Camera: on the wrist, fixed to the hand. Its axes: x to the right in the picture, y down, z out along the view.
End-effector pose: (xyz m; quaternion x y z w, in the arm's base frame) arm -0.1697 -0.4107 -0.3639 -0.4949 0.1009 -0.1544 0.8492
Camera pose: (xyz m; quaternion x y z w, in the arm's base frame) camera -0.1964 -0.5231 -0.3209 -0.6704 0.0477 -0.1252 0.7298
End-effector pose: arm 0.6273 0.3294 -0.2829 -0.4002 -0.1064 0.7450 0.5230
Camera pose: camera 0.7460 0.3623 -0.2877 -0.4368 -0.3091 0.7154 0.4492
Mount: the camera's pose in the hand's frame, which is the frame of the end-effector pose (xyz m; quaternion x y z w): 0.0150 -0.0938 -0.0786 -0.2028 -0.0747 -0.0377 0.9756
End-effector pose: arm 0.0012 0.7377 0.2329 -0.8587 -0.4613 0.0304 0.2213
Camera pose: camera -0.0431 0.7668 0.3442 -0.8630 -0.5051 -0.0081 0.0084
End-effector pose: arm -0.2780 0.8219 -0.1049 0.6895 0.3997 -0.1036 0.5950
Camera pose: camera -0.3575 0.8967 -0.1621 0.5292 0.3925 -0.0940 0.7463
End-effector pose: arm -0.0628 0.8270 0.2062 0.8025 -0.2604 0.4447 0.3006
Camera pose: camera -0.0353 0.9450 0.2290 0.7650 -0.3365 0.3098 0.4534
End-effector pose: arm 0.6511 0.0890 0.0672 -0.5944 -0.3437 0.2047 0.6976
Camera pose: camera 0.7066 0.0256 0.1572 -0.6932 -0.4514 0.1481 0.5421
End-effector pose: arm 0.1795 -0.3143 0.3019 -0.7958 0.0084 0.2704 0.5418
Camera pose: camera 0.2542 -0.3395 0.3967 -0.8664 -0.1171 0.3045 0.3780
